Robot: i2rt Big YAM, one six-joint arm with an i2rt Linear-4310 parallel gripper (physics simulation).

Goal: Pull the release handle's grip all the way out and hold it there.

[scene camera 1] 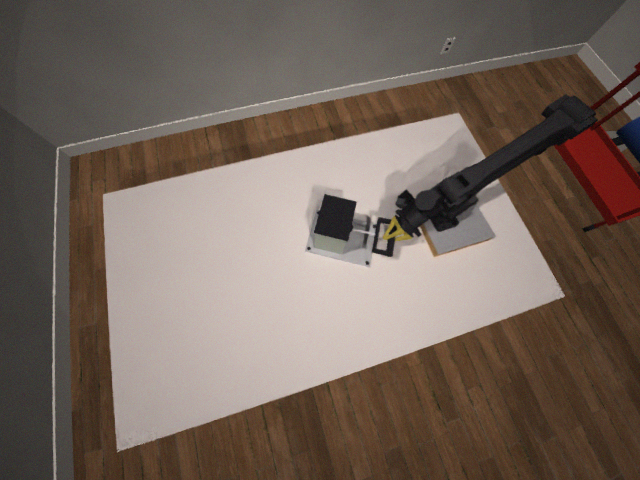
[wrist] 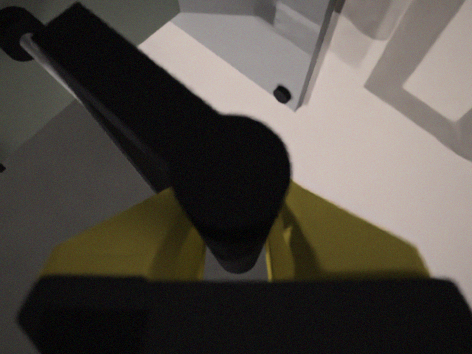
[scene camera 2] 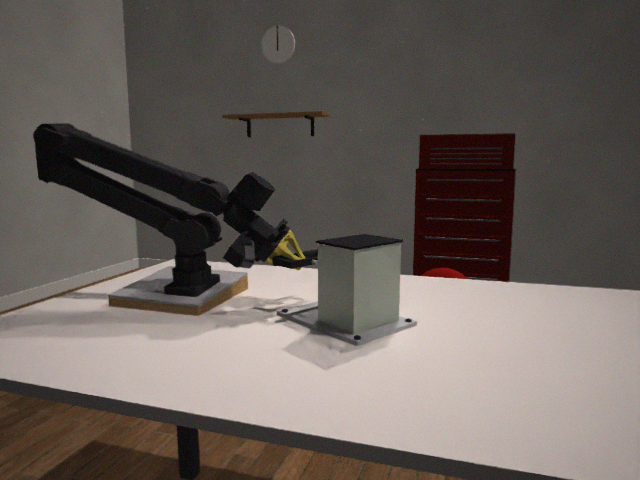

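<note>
The release handle point(scene camera 1: 383, 252) point(scene camera 2: 290, 262) point(wrist: 230, 160) is a black rectangular frame, raised above the table beside a grey-green box point(scene camera 1: 331, 242) point(scene camera 2: 358, 289) with a black top. Pale rods point(scene camera 1: 364, 232) join the handle to the box, with a visible stretch of rod between them. In scene camera 1 the handle appears at the outer edge of the grey base plate point(scene camera 1: 356, 259) point(scene camera 2: 386, 331) point(wrist: 240, 55). My gripper point(scene camera 1: 387, 237) point(scene camera 2: 298, 257) point(wrist: 235, 176) is shut on the handle's grip, the yellow fingers on both sides of it. The exact contact is partly hidden.
The arm's base stands on a grey board with a wooden edge point(scene camera 1: 460, 232) point(scene camera 2: 155, 304), on the white table point(scene camera 1: 232, 320) point(scene camera 2: 491, 361). A red cart point(scene camera 1: 602, 178) stands beyond the table. A red tool cabinet point(scene camera 2: 465, 206) and a wall shelf point(scene camera 2: 276, 115) are in the background.
</note>
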